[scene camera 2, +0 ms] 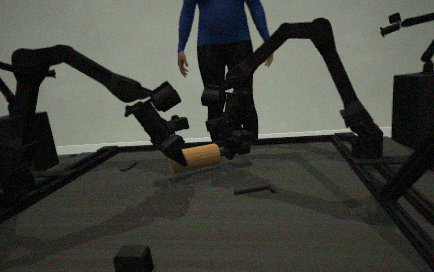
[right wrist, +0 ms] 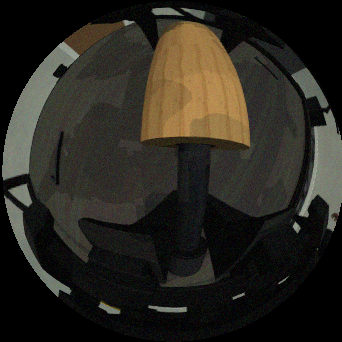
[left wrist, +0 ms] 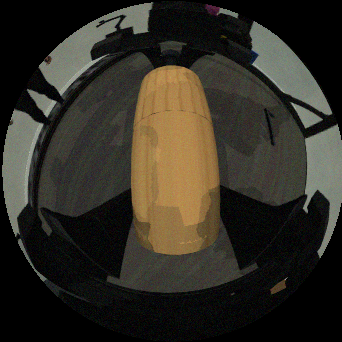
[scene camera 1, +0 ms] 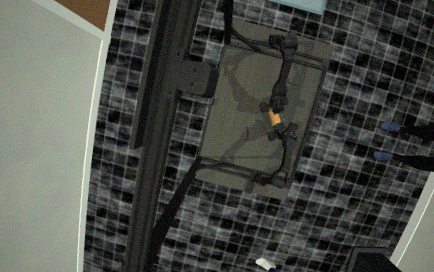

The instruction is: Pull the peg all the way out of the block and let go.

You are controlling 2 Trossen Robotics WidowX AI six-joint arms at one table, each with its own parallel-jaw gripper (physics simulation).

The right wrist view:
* my left gripper: 188,50
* my right gripper: 187,194
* wooden block: 193,94
